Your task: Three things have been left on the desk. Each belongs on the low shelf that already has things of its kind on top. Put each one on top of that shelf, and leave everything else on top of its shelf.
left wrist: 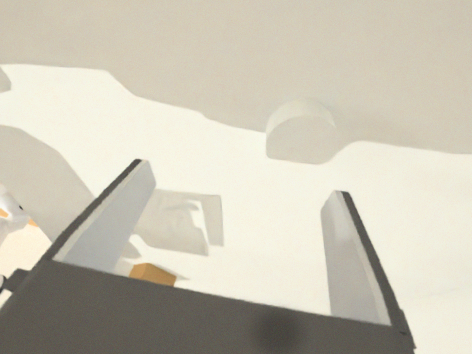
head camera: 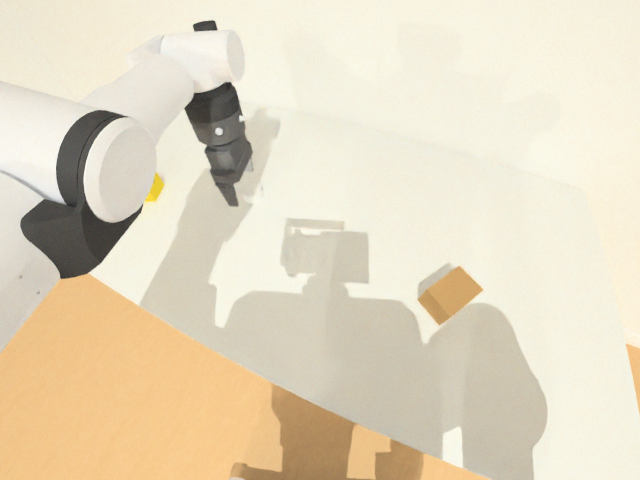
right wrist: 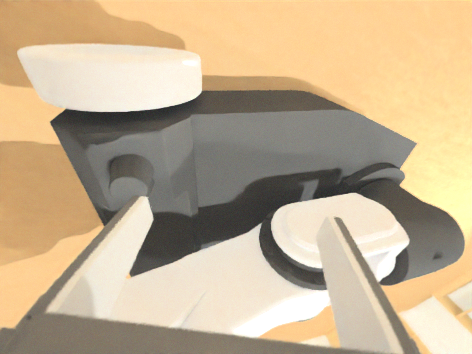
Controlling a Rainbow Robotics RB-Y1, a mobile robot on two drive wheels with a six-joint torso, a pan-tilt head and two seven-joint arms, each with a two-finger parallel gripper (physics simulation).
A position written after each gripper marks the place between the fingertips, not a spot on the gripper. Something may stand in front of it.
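Left gripper out of frame in the right wrist view. Right gripper out of frame in the head camera view; the left wrist view misses it, hidden by a white desk. Left gripper visible in the left wrist view (237, 186) and the head camera view (242, 187). Right gripper visible in the right wrist view (234, 217).
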